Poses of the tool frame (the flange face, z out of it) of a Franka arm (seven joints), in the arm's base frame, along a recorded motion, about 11 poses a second.
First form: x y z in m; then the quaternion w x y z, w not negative.
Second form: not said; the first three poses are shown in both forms.
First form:
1: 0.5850 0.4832 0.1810 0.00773 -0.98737 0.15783 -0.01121
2: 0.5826 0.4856 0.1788 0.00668 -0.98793 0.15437 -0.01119
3: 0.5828 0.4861 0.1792 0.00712 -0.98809 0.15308 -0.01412
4: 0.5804 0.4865 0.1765 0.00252 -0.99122 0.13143 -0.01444
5: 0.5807 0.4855 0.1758 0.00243 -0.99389 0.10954 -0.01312
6: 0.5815 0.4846 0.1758 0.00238 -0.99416 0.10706 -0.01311
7: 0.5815 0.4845 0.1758 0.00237 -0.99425 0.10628 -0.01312
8: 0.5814 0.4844 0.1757 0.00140 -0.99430 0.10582 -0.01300
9: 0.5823 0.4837 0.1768 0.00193 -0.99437 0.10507 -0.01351
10: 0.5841 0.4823 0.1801 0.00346 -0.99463 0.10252 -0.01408
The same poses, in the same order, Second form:
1:
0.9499 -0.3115 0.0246 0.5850
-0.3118 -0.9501 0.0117 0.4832
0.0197 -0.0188 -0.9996 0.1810
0 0 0 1

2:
0.9521 -0.3049 0.0242 0.5826
-0.3052 -0.9523 0.0097 0.4856
0.0200 -0.0167 -0.9997 0.1788
0 0 0 1

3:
0.9527 -0.3023 0.0301 0.5828
-0.3027 -0.9530 0.0097 0.4861
0.0257 -0.0184 -0.9995 0.1792
0 0 0 1

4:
0.9650 -0.2605 0.0293 0.5804
-0.2606 -0.9654 0.0012 0.4865
0.0280 -0.0088 -0.9996 0.1765
0 0 0 1

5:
0.9757 -0.2177 0.0266 0.5807
-0.2178 -0.9760 0.0020 0.4855
0.0255 -0.0077 -0.9996 0.1758
0 0 0 1

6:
0.9767 -0.2128 0.0266 0.5815
-0.2129 -0.9771 0.0019 0.4846
0.0256 -0.0075 -0.9996 0.1758
0 0 0 1

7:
0.9771 -0.2113 0.0266 0.5815
-0.2114 -0.9774 0.0019 0.4845
0.0256 -0.0075 -0.9996 0.1758
0 0 0 1

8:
0.9773 -0.2104 0.0261 0.5814
-0.2105 -0.9776 0.0000 0.4844
0.0256 -0.0055 -0.9997 0.1757
0 0 0 1

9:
0.9776 -0.2089 0.0273 0.5823
-0.2090 -0.9779 0.0010 0.4837
0.0265 -0.0067 -0.9996 0.1768
0 0 0 1

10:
0.9786 -0.2038 0.0287 0.5841
-0.2040 -0.9790 0.0040 0.4823
0.0273 -0.0098 -0.9996 0.1801
0 0 0 1

